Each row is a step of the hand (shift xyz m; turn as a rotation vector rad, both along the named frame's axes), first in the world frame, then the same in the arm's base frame.
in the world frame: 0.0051 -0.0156 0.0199 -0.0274 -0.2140 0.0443
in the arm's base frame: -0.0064 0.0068 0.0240 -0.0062 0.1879 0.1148
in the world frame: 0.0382 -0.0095 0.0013 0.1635 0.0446 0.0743
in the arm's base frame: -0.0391 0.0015 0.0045 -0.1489 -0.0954 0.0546
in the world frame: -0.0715 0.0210 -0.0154 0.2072 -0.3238 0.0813
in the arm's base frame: 0.0729 -0.0015 -0.0216 -0.2532 0.2351 0.1870
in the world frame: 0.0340 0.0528 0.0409 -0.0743 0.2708 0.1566
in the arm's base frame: -0.0221 -0.0686 0.0204 0.1281 -0.2898 0.0546
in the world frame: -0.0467 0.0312 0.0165 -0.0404 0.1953 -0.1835
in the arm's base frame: 0.0522 -0.0261 0.0048 0.0613 -0.1117 -0.2392
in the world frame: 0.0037 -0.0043 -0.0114 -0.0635 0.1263 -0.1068
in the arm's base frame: -0.0051 0.0071 -0.0092 0.0772 -0.0696 -0.1435
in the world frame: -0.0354 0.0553 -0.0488 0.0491 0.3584 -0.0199
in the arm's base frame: 0.0411 -0.0284 -0.0648 0.0106 -0.3335 -0.1412
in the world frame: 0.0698 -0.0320 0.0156 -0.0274 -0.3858 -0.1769
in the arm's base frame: -0.0731 0.0119 0.0256 -0.0485 0.4211 -0.0344
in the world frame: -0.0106 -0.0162 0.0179 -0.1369 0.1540 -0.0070
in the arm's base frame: 0.0088 0.0109 0.0224 0.1601 -0.1156 -0.0592
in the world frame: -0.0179 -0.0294 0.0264 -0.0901 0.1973 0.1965
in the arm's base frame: 0.0143 0.0215 0.0349 0.1337 -0.2324 0.1173
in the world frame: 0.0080 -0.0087 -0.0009 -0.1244 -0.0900 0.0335
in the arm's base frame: -0.0094 0.0069 0.0021 0.1094 0.0942 0.0622
